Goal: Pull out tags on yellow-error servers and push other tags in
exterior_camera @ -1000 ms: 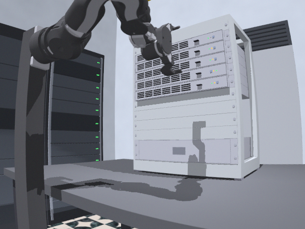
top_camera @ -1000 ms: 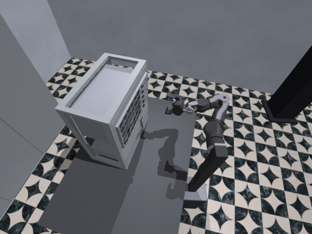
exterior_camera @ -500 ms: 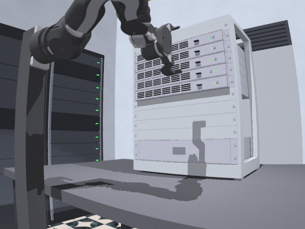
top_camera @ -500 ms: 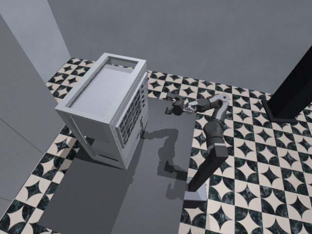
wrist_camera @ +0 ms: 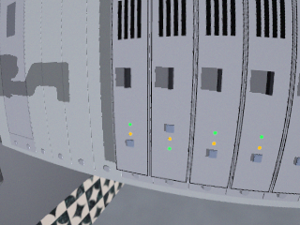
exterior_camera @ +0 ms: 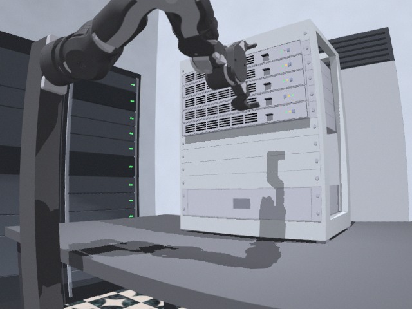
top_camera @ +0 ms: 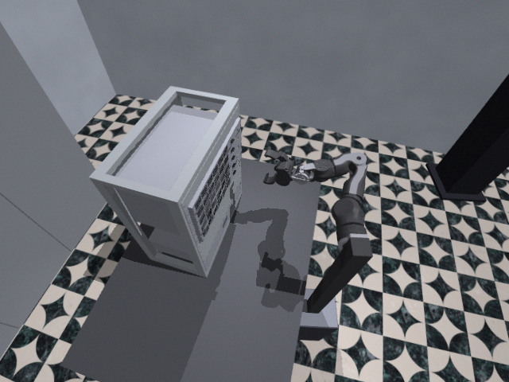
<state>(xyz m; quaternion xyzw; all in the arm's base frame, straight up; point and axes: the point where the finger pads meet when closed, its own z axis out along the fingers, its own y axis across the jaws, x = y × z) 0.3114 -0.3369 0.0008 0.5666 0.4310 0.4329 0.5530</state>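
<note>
Right now my hand is 110 mm short of the grey-blue locate button, 60 mm to the left of it and 20 mm above it.
</note>
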